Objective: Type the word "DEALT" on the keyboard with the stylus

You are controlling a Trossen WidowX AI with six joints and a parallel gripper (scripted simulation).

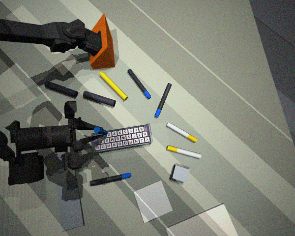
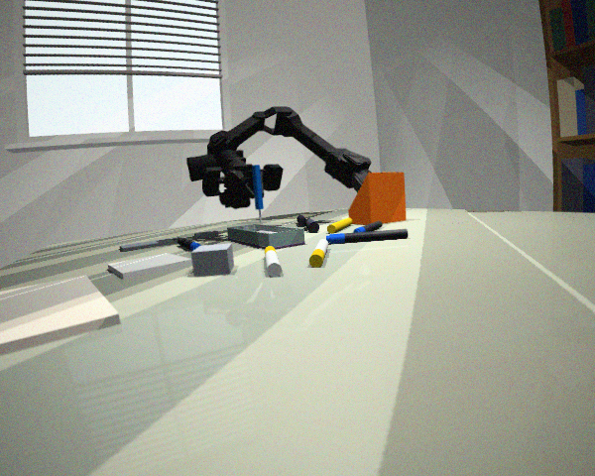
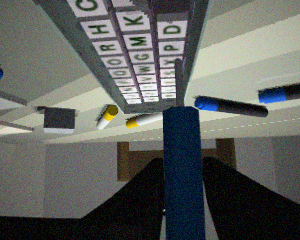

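Now: the stylus 10 mm below my gripper tip. Round my gripper tip: flat white pad: 240 mm ahead, 130 mm to the left, 80 mm below; yellow stick: 180 mm behind, 80 mm below, 30 mm to the left; grey cube: 230 mm to the left, 170 mm ahead, 70 mm below.
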